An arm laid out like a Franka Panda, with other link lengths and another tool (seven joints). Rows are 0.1 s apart.
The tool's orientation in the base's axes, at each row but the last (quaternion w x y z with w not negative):
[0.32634, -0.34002, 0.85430, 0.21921]
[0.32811, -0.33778, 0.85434, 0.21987]
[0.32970, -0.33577, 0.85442, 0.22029]
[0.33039, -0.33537, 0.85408, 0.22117]
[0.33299, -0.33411, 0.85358, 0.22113]
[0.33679, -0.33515, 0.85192, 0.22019]
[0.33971, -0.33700, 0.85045, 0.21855]
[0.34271, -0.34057, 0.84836, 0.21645]
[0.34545, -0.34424, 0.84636, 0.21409]
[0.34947, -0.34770, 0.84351, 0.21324]
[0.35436, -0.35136, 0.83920, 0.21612]
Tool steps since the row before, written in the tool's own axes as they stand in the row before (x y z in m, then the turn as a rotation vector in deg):
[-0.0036, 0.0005, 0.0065, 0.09, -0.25, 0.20]
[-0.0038, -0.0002, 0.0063, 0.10, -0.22, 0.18]
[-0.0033, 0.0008, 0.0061, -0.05, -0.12, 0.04]
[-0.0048, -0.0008, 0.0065, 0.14, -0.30, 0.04]
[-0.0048, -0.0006, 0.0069, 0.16, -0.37, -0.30]
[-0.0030, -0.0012, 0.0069, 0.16, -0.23, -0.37]
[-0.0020, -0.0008, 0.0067, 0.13, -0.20, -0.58]
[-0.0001, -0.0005, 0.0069, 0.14, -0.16, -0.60]
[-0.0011, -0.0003, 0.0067, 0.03, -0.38, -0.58]
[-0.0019, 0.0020, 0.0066, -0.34, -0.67, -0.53]
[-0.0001, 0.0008, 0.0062, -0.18, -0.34, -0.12]
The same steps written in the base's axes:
[0.0043, 0.0058, -0.0019, 0.21, -0.09, -0.24]
[0.0049, 0.0053, -0.0017, 0.18, -0.08, -0.23]
[0.0038, 0.0056, -0.0017, 0.13, -0.04, -0.01]
[0.0060, 0.0054, -0.0011, 0.15, -0.24, -0.17]
[0.0060, 0.0058, -0.0014, 0.05, -0.50, 0.03]
[0.0054, 0.0046, -0.0027, -0.08, -0.45, 0.10]
[0.0045, 0.0043, -0.0032, -0.18, -0.54, 0.27]
[0.0034, 0.0039, -0.0046, -0.22, -0.53, 0.28]
[0.0037, 0.0043, -0.0037, 0.01, -0.62, 0.32]
[0.0024, 0.0061, -0.0028, 0.43, -0.62, 0.53]
[0.0022, 0.0044, -0.0039, 0.29, -0.22, 0.17]

